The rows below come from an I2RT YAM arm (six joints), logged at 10 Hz.
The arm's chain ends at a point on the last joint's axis. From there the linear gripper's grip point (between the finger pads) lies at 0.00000 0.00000 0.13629 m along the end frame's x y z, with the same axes.
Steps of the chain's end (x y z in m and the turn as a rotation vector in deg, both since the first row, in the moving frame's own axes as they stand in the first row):
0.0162 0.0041 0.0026 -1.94 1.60 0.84
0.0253 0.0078 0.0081 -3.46 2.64 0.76
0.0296 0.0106 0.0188 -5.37 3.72 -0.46
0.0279 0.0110 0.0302 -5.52 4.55 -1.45
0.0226 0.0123 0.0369 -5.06 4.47 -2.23
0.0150 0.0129 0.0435 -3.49 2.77 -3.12
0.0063 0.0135 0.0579 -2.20 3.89 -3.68
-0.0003 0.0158 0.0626 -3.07 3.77 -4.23
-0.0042 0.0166 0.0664 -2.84 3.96 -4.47
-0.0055 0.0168 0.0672 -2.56 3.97 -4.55
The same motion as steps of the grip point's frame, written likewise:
0.0200 0.0087 0.0025 -1.94 1.60 0.84
0.0315 0.0161 0.0077 -3.46 2.64 0.76
0.0385 0.0233 0.0179 -5.37 3.72 -0.46
0.0389 0.0240 0.0291 -5.52 4.55 -1.45
0.0334 0.0241 0.0360 -5.06 4.47 -2.23
0.0218 0.0210 0.0431 -3.49 2.77 -3.12
0.0157 0.0184 0.0575 -2.20 3.89 -3.68
0.0089 0.0228 0.0621 -3.07 3.77 -4.23
0.0055 0.0230 0.0659 -2.84 3.96 -4.47
0.0042 0.0225 0.0667 -2.56 3.97 -4.55

